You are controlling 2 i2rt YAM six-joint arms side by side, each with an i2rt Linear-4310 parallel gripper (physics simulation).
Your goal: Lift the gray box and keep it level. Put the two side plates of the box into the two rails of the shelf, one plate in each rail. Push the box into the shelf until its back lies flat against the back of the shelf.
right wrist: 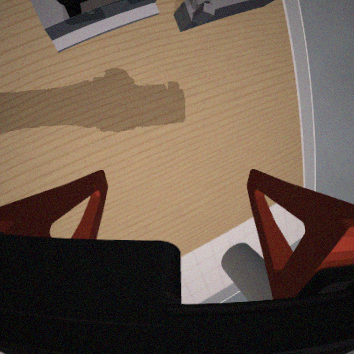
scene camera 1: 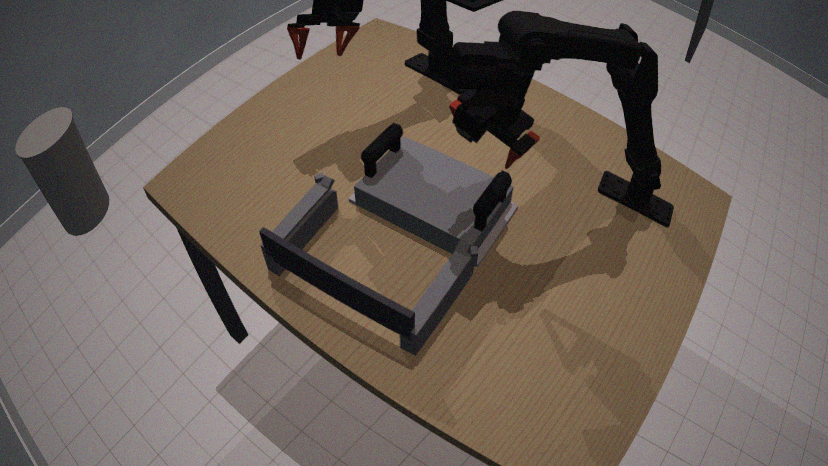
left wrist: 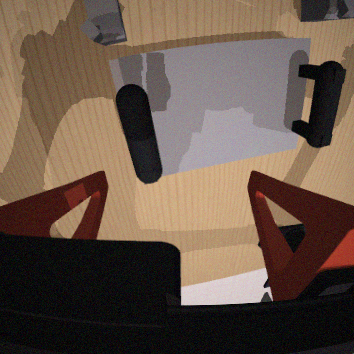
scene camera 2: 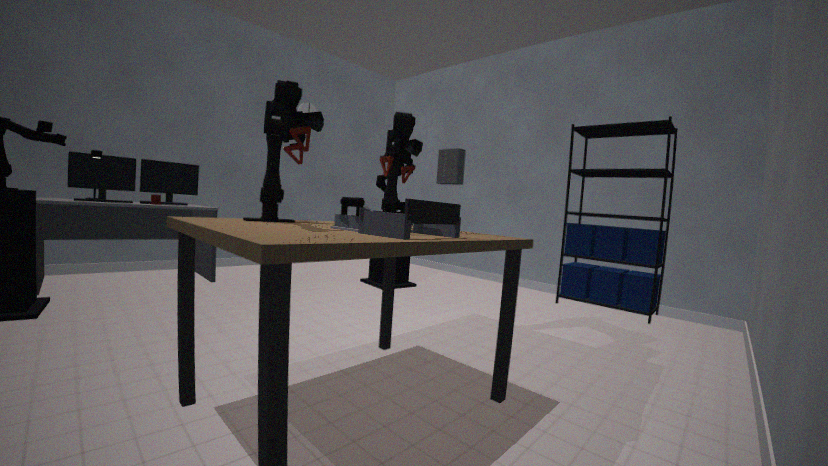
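Seen in the pictures: left gripper, fingertip midpoint: (scene camera 1: 484,149) (left wrist: 177,178) (scene camera 2: 394,179); right gripper, fingertip midpoint: (right wrist: 176,177) (scene camera 1: 319,57) (scene camera 2: 303,158); left arm's base at its link origin: (scene camera 1: 636,200); right arm's base at its link origin: (scene camera 1: 440,73) (left wrist: 290,232) (scene camera 2: 269,221).
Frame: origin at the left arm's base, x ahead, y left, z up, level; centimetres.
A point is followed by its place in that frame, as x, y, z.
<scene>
The gray box (scene camera 1: 434,176) @(23.5, -40.0, 5.3) (scene camera 2: 345,221) @(22.8, -51.2, 3.0) (left wrist: 225,90) @(28.0, -38.9, 5.3) lies on the table, outside the shelf's open side. It has two black handles, one (scene camera 1: 382,149) @(27.0, -49.2, 10.9) (left wrist: 327,105) @(25.6, -49.7, 11.5) and another (scene camera 1: 492,199) @(28.4, -26.2, 11.5) (left wrist: 139,134) @(27.0, -27.1, 11.7). A pale side plate (right wrist: 107,27) @(24.6, -52.7, 0.8) shows low along its edge. The gray shelf has two rails (scene camera 1: 443,289) @(46.1, -26.0, 7.5) (scene camera 1: 307,215) @(43.7, -55.0, 5.8) and a dark back (scene camera 1: 341,283) @(55.2, -38.9, 11.1) (scene camera 2: 433,211) @(55.1, -43.4, 8.8); rail ends show in the wrist views. My left gripper (left wrist: 177,178) @(26.5, -29.4, 20.3) (scene camera 2: 396,178) @(26.5, -29.4, 20.3) is open and empty, above the table behind the box. My right gripper (right wrist: 176,177) @(19.8, -69.0, 23.2) (scene camera 1: 319,56) @(19.8, -69.0, 23.2) is open and empty, high and away from the box.
The wooden table (scene camera 1: 579,358) @(43.1, 0.6, 0.0) (scene camera 2: 231,234) @(35.2, -99.6, 0.0) carries both arm bases (scene camera 1: 634,197) @(3.0, -0.9, 3.2) (scene camera 1: 425,64) @(-15.6, -63.6, 1.0). A gray cylinder (scene camera 1: 63,173) (right wrist: 245,270) stands on the floor beyond the table. A black rack (scene camera 2: 621,173) with blue bins and a desk with monitors (scene camera 2: 101,172) stand farther off.
</scene>
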